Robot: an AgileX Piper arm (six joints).
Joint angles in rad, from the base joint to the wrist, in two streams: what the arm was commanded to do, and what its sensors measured. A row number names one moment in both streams.
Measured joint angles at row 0:
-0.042, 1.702, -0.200, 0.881, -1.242, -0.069
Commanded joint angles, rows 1 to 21:
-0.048, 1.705, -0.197, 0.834, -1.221, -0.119
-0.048, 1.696, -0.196, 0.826, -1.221, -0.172
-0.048, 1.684, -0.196, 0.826, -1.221, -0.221
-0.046, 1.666, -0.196, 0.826, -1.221, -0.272
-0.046, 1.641, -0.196, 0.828, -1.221, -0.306
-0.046, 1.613, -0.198, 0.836, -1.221, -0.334
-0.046, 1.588, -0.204, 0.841, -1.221, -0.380
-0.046, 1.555, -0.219, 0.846, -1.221, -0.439
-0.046, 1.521, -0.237, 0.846, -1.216, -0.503
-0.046, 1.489, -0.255, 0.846, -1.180, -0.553
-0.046, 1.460, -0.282, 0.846, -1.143, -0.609
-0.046, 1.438, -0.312, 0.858, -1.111, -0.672
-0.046, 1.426, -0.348, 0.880, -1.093, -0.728
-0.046, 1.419, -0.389, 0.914, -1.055, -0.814
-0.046, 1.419, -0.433, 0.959, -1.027, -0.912
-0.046, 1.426, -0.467, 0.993, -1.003, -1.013
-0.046, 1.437, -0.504, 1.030, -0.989, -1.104
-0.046, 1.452, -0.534, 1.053, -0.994, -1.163
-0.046, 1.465, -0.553, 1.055, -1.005, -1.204
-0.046, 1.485, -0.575, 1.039, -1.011, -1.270
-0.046, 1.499, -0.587, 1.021, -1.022, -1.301
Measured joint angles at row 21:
-0.042, 1.453, -0.513, 1.024, -0.988, -1.071
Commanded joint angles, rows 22 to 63:
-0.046, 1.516, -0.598, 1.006, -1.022, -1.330
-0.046, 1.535, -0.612, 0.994, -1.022, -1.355
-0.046, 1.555, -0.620, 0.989, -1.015, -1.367
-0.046, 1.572, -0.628, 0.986, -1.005, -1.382
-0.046, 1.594, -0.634, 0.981, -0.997, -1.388
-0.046, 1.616, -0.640, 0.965, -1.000, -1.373
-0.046, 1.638, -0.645, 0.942, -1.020, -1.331
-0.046, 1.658, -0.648, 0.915, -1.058, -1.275
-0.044, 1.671, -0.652, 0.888, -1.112, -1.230
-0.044, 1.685, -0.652, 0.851, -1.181, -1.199
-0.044, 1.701, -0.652, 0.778, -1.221, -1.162
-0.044, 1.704, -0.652, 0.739, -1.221, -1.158
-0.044, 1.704, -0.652, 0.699, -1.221, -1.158
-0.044, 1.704, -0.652, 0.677, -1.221, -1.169
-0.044, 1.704, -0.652, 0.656, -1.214, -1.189
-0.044, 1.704, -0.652, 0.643, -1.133, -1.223
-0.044, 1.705, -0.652, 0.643, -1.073, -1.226
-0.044, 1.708, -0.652, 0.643, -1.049, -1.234
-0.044, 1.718, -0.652, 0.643, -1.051, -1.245
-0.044, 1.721, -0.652, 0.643, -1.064, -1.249
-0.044, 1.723, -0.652, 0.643, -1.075, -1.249
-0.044, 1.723, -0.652, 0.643, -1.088, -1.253
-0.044, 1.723, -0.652, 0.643, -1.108, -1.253
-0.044, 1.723, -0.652, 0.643, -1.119, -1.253
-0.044, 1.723, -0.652, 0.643, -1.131, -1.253
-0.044, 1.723, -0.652, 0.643, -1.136, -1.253
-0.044, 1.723, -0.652, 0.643, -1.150, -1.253
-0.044, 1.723, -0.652, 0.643, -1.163, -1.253
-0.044, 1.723, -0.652, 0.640, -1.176, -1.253
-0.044, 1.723, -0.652, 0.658, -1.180, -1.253
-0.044, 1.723, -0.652, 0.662, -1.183, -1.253
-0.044, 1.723, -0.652, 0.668, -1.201, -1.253
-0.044, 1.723, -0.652, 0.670, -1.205, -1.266
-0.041, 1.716, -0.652, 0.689, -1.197, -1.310
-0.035, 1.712, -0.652, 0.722, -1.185, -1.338
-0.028, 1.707, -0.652, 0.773, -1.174, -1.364
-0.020, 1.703, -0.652, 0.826, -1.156, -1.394
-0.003, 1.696, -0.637, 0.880, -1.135, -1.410
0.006, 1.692, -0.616, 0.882, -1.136, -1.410
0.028, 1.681, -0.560, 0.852, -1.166, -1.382
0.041, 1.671, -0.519, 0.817, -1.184, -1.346
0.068, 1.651, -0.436, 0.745, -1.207, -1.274
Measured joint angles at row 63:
0.011, 1.695, -0.593, 0.847, -1.154, -1.387
